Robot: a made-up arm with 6 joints.
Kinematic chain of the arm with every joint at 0, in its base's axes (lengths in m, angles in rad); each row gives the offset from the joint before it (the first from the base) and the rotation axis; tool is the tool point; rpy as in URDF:
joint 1: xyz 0 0 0.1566 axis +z
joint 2: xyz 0 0 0 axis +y
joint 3: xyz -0.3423 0 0.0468 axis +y
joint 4: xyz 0.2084 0 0.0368 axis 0.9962 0 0.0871
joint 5: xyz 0 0 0 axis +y
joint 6: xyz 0.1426 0 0.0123 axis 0.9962 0 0.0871
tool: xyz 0 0 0 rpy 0 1.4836 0
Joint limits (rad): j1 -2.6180..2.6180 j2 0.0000..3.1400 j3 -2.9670..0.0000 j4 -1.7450..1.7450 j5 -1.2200..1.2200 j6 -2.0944..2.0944
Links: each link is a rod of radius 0.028 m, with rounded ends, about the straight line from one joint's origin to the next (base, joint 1, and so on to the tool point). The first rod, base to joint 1, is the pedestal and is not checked.
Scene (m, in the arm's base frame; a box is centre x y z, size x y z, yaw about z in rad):
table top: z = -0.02
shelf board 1: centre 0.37 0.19 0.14 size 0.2 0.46 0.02 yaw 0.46
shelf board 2: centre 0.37 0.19 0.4 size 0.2 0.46 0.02 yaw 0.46
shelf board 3: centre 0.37 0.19 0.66 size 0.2 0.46 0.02 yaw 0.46
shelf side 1: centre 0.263 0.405 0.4 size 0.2 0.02 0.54 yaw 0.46
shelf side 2: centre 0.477 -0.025 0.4 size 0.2 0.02 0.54 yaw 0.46
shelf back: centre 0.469 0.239 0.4 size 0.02 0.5 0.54 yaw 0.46
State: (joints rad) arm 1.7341 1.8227 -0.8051 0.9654 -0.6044 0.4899
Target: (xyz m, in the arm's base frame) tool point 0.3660 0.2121 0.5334
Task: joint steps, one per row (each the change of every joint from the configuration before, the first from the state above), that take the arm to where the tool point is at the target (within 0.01 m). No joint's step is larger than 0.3 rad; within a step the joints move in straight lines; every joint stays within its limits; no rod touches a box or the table.
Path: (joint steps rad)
1: -0.2550 -0.2722 -0.0335 0.0011 -0.0123 0.0000
2: -0.2550 -0.2722 -0.0335 0.0011 -0.0123 0.0000
3: -0.2550 -0.2723 -0.0335 0.0011 -0.0123 0.0000
4: -0.0843 0.2372 -0.2045 -0.0174 -0.0485 0.0000
5: -0.0843 0.2372 -0.2046 -0.0175 -0.0486 0.0000
6: -0.0842 0.2372 -0.2045 -0.0175 -0.0485 0.0000

